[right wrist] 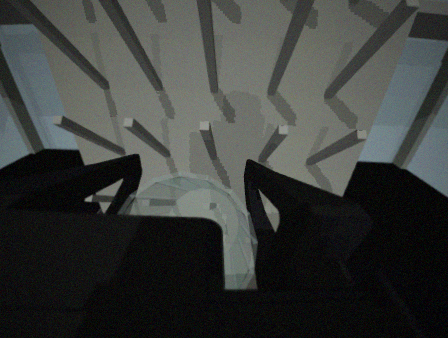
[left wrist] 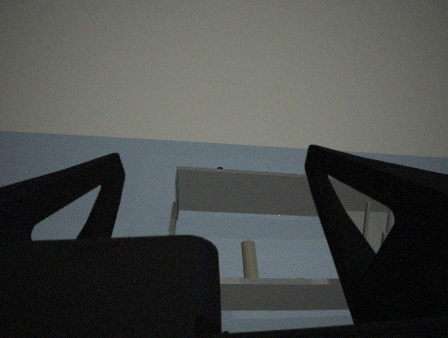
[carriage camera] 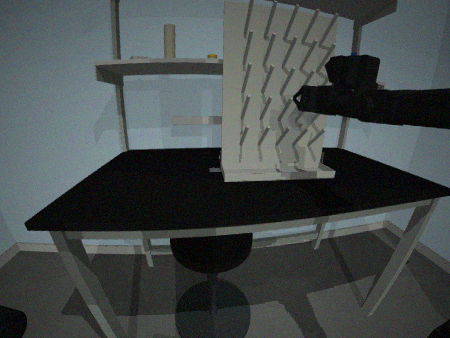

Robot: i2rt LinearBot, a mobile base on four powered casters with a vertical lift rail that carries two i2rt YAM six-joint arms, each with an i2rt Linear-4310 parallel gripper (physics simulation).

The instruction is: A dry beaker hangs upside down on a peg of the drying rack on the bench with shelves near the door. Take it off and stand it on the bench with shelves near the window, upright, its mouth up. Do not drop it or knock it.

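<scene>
The clear glass beaker is between the fingers of my right gripper, which is shut on it. It shows as a faint, rounded glass outline; its lower part is hidden by the gripper body in the right wrist view. The pale drying rack stands on the black bench, behind the beaker and the right gripper. Free peg ends show above the beaker in the right wrist view. I cannot tell the beaker's exact gap to the pegs. My left gripper is open and empty, raised towards the wall and shelves.
A shelf left of the rack bears a tan cylinder and a small yellow thing. An upper shelf runs above. A dark round stool stands under the bench's front edge.
</scene>
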